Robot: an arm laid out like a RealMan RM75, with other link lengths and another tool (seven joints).
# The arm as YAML. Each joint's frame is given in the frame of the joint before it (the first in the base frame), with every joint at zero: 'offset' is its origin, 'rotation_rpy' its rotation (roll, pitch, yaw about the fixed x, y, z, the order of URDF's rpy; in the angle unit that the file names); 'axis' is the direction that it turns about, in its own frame. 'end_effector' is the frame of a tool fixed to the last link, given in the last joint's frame.
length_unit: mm
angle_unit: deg
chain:
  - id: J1
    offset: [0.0, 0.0, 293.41]
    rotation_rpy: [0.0, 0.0, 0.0]
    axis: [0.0, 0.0, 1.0]
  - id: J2
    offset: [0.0, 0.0, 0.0]
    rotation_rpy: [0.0, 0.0, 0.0]
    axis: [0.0, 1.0, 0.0]
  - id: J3
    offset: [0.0, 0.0, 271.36]
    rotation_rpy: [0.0, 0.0, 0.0]
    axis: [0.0, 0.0, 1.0]
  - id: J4
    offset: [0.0, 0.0, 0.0]
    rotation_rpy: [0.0, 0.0, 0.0]
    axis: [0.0, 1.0, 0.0]
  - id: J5
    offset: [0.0, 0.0, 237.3]
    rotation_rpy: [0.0, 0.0, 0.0]
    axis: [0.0, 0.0, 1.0]
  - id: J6
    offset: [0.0, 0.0, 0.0]
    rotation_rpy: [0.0, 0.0, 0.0]
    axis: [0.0, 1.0, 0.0]
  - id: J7
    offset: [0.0, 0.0, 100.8]
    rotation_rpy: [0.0, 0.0, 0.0]
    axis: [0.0, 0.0, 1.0]
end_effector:
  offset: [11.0, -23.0, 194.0]
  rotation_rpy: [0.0, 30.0, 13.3]
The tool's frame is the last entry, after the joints.
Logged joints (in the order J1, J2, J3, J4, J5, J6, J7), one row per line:
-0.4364 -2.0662 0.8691 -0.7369 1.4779 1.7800 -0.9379
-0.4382 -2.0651 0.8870 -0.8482 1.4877 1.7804 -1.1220
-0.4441 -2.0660 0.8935 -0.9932 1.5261 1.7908 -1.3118
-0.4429 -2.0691 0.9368 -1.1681 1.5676 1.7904 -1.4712
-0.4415 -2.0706 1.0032 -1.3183 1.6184 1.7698 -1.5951
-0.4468 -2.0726 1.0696 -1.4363 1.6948 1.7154 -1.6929
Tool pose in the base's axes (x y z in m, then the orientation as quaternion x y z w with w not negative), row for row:
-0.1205 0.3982 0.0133 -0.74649 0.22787 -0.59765 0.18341
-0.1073 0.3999 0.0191 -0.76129 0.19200 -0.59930 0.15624
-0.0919 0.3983 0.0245 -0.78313 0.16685 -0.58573 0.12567
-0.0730 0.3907 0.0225 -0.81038 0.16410 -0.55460 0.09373
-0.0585 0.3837 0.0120 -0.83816 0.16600 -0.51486 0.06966
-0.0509 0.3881 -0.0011 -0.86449 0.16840 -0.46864 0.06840
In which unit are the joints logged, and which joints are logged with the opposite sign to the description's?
The joints are logged in radians. Opposite sign: J4.
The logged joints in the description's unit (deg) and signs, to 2 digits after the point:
-25.00 -118.38 49.80 42.22 84.68 101.99 -53.74
-25.11 -118.32 50.82 48.60 85.24 102.01 -64.29
-25.45 -118.37 51.19 56.91 87.44 102.61 -75.16
-25.38 -118.55 53.67 66.93 89.82 102.58 -84.29
-25.30 -118.64 57.48 75.53 92.73 101.40 -91.39
-25.60 -118.75 61.28 82.29 97.10 98.29 -97.00

